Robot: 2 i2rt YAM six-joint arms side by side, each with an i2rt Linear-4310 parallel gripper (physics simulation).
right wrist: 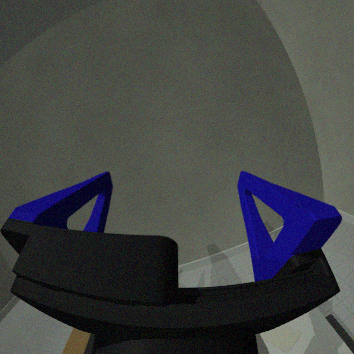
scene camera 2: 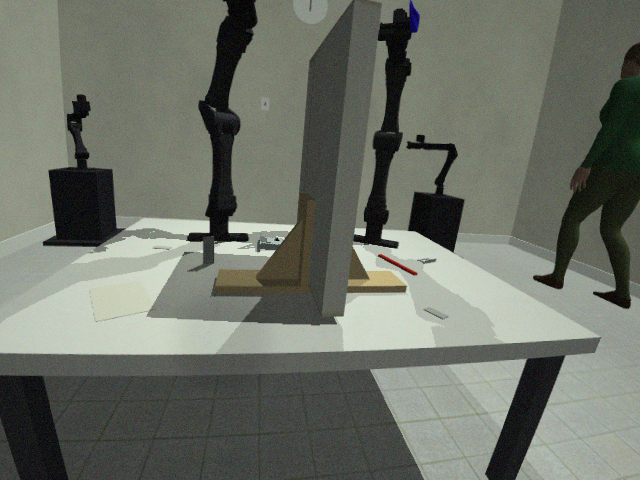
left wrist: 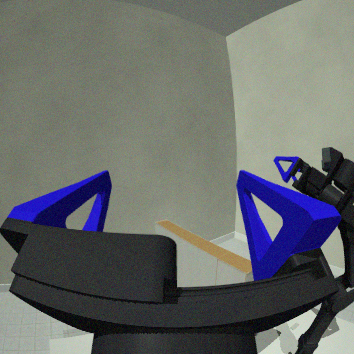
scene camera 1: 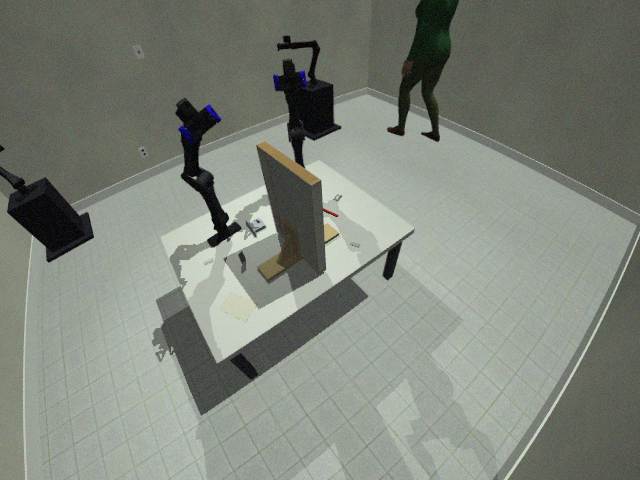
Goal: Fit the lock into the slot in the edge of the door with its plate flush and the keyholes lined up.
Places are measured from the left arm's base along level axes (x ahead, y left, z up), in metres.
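Pixels of known places: left gripper, fingertip midpoint: (scene camera 2: 393, 2) (left wrist: 173, 177) (scene camera 1: 289, 77); right gripper, fingertip midpoint: (right wrist: 174, 178) (left wrist: 281, 163) (scene camera 1: 199, 123); left arm's base at its link origin: (scene camera 2: 372, 241); right arm's base at its link origin: (scene camera 2: 218, 238) (scene camera 1: 224, 234).
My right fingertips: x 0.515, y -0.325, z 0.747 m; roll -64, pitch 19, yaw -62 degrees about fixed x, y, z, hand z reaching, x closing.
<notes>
Ahead of a thing's pixels: the offset from my right fingertips to its top centre.
The grey door @[dz -0.195, dx -0.009, dy +0.260 m] (scene camera 1: 281, 191) (scene camera 2: 348, 155) stands upright on the table; its tan top edge shows in the left wrist view (left wrist: 205, 245) and right wrist view (right wrist: 75, 342). The slot does not show. A small silvery piece that looks like the lock @[dz -0.721, dx -0.235, dy +0.029 m] (scene camera 1: 256, 225) (scene camera 2: 271, 241) lies on the table behind the door, near the right arm's base; its keyhole is too small to tell. My left gripper (scene camera 1: 290, 80) (left wrist: 173, 177) is open and empty, high above the table. My right gripper (scene camera 1: 200, 124) (right wrist: 174, 178) is open and empty, also high up.
A wooden stand (scene camera 1: 271, 269) (scene camera 2: 237, 282) braces the door. On the table (scene camera 1: 377, 229) (scene camera 2: 289, 364) are an upright dark block @[dz -0.671, dx +0.008, dy -0.038 m] (scene camera 1: 242, 260) (scene camera 2: 208, 250), a red bar @[dz -0.741, dx -0.288, dy +0.440 m] (scene camera 1: 330, 212) (scene camera 2: 397, 264), a pale yellow sheet @[dz -0.746, dx +0.268, dy -0.057 m] (scene camera 1: 238, 306) (scene camera 2: 118, 299) and small flat grey pieces. A person (scene camera 1: 433, 46) (scene camera 2: 617, 129) stands beyond the table.
</notes>
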